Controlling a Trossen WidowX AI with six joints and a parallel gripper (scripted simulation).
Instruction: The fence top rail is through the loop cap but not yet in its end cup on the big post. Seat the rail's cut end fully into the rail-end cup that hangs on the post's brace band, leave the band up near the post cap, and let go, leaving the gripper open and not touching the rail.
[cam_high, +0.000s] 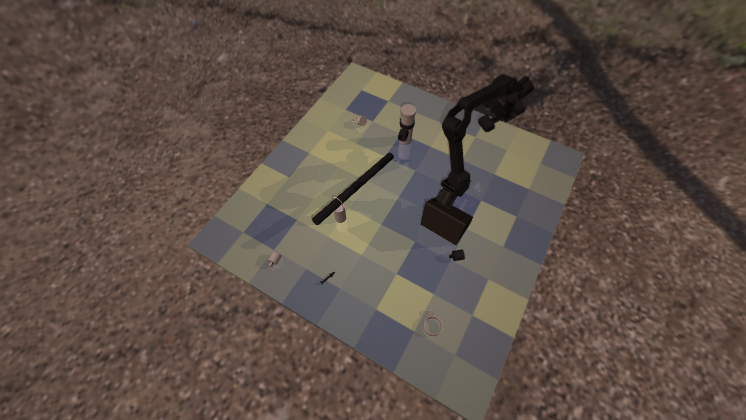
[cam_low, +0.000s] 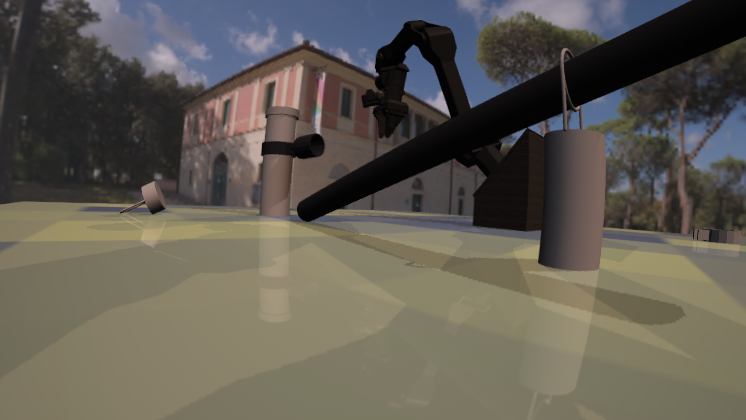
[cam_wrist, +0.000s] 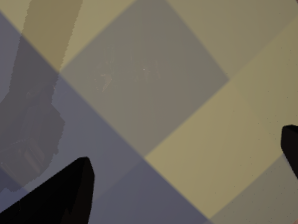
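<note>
My gripper tip is 37 cm short of the brace band, 10 cm to the right of it and 9 cm above it. The rest, counted from my gripper tip: black bolt 84 cm to the left, 38 cm ahead, 21 cm below; line post 58 cm to the left, 46 cm ahead, 11 cm below.
</note>
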